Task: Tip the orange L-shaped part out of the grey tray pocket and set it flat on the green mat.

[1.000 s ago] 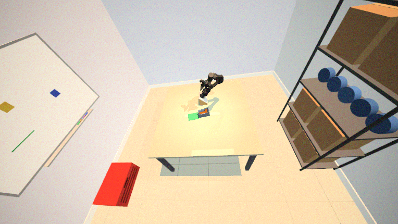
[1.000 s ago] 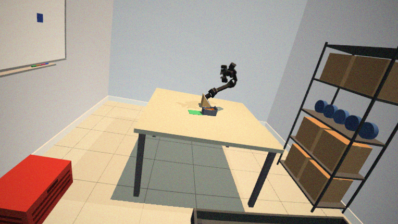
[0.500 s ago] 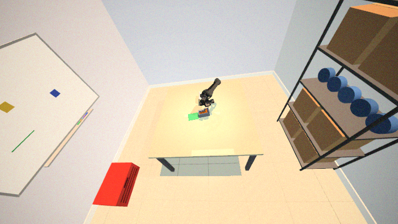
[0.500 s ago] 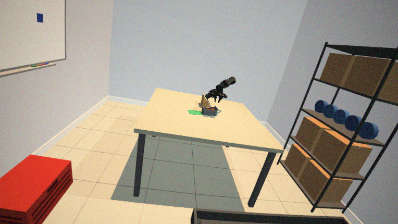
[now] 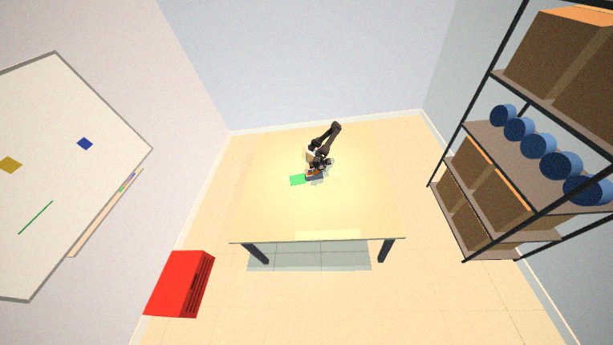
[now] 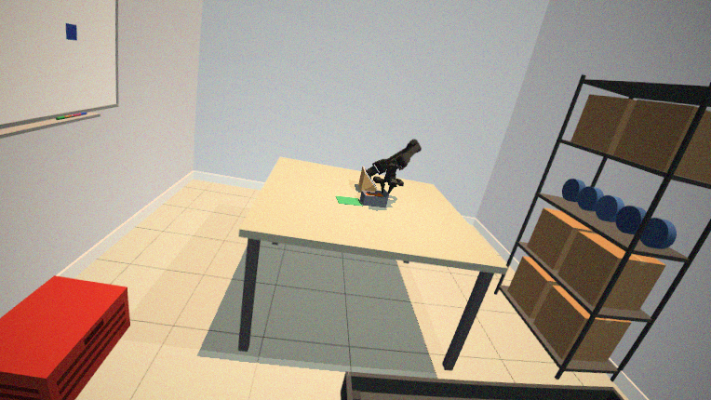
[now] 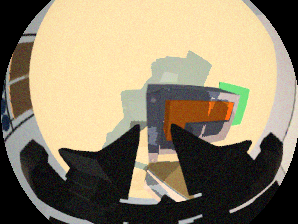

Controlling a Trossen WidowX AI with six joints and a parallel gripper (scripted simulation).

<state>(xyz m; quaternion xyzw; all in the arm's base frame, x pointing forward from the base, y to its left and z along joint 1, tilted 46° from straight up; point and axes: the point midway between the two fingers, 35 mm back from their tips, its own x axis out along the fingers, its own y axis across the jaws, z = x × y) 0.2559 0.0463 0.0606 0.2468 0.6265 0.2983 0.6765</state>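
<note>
Right now the orange L-shaped part is 6 cm to the right of my gripper tip and 2 cm below it. Also, from my gripper tip: green mat: 22 cm to the right, 9 cm below, 2 cm ahead.
</note>
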